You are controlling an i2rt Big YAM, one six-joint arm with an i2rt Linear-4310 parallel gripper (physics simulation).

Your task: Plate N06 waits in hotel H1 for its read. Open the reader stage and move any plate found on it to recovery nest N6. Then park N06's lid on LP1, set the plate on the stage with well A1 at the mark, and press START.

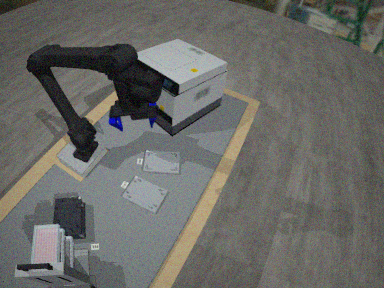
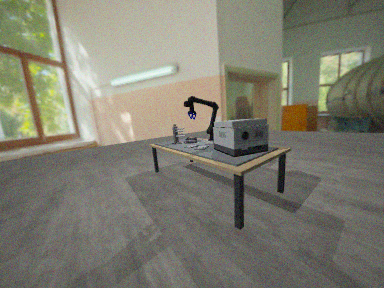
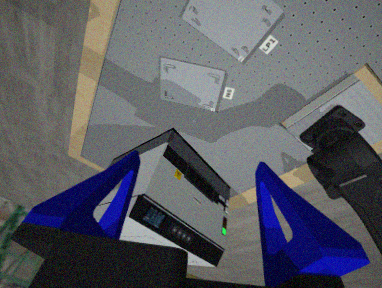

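Seen in the pictures: gripper, fingertip midpoint: (image 1: 136,128) (image 2: 192,119) (image 3: 197,161); arm's base, link origin: (image 1: 86,150) (image 2: 212,139) (image 3: 329,129).
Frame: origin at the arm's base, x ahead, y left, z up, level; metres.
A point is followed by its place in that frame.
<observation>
My gripper (image 1: 136,124) {y -0.047, x 0.337, z 0.318 m} (image 2: 192,117) {y -0.047, x 0.337, z 0.318 m} (image 3: 197,161) {y -0.047, x 0.337, z 0.318 m} is open and empty, high above the table in front of the reader. The white reader (image 1: 200,90) {y 0.435, x 0.431, z 0.170 m} (image 2: 241,136) {y 0.659, x 0.460, z 0.137 m} (image 3: 187,200) {y 0.342, x 0.219, z 0.153 m} has a dark display strip and a green light; no stage stands out from its front. The nest N6 (image 1: 161,162) {y 0.092, x 0.363, z -0.027 m} (image 3: 190,85) {y 0.095, x 0.362, z -0.026 m} is a bare grey plate-shaped base. The pad LP1 (image 1: 145,194) {y -0.089, x 0.360, z -0.028 m} (image 3: 232,22) {y -0.077, x 0.344, z -0.028 m} is bare too. Hotel H1 (image 1: 50,272) {y -0.538, x 0.280, z 0.220 m} (image 2: 175,134) {y -0.508, x 0.278, z 0.105 m} holds a plate with a pinkish top (image 1: 46,244) {y -0.476, x 0.210, z 0.194 m}; whether it is N06 cannot be read.
A black rack-like block (image 1: 70,216) {y -0.327, x 0.133, z 0.022 m} lies between the hotel and the arm's base. The arm base stands on a light plate (image 1: 70,162) {y -0.092, x -0.037, z -0.003 m} at the table's wooden edge (image 1: 200,215) {y -0.091, x 0.606, z -0.051 m} (image 3: 85,100) {y 0.355, x 0.673, z -0.051 m}. The arm's shadow falls across N6.
</observation>
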